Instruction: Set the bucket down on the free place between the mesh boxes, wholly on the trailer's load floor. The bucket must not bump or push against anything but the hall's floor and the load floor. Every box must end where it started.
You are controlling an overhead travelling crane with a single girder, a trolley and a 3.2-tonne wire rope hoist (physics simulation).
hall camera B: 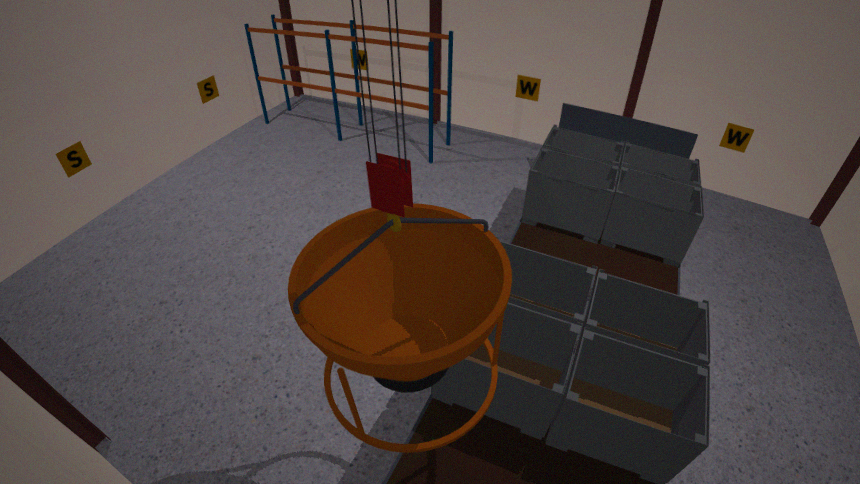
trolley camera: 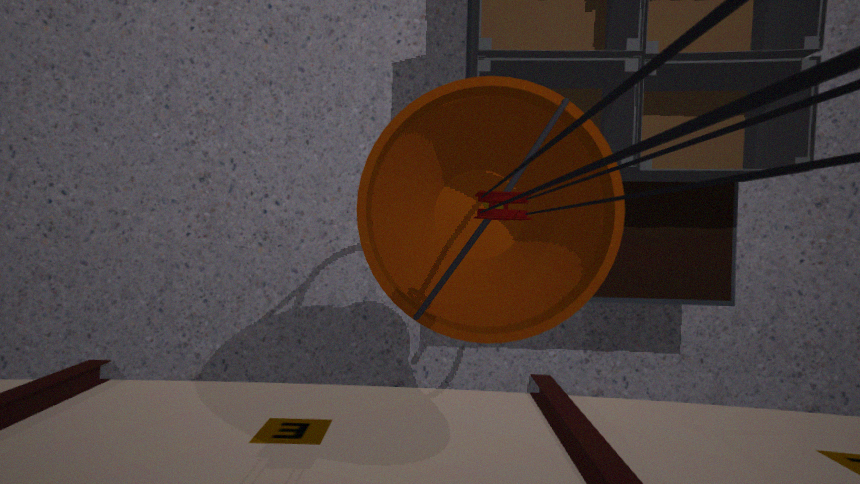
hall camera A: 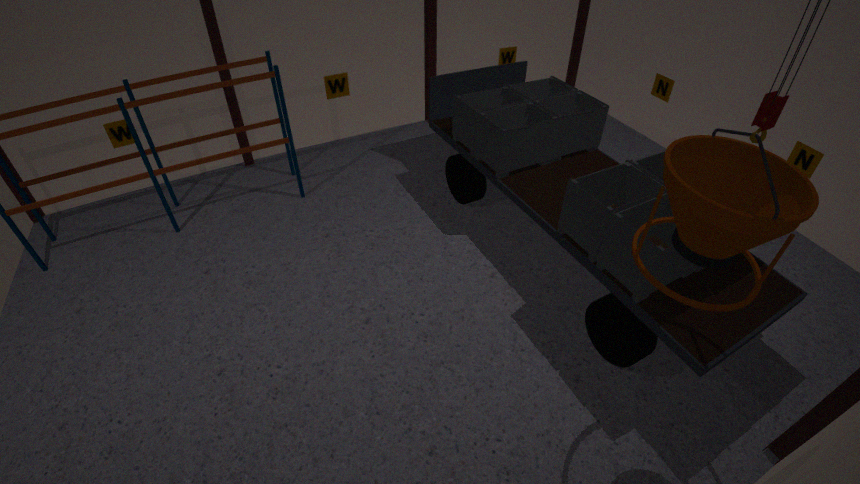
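The orange bucket hangs upright, its bail on my hook. In the trolley view it covers the trailer's near left corner and part of the near group of grey mesh boxes. Its ring is off the load floor; the exact height over the box tops is hard to tell. The far group of mesh boxes stands by the headboard. Between the groups lies a free brown strip of load floor; it does not show in the trolley view.
The headboard rises at the trailer's far end. A blue and orange rack stands by the W wall. In the trolley view, the wall with the E sign and a dark red column are near the bucket.
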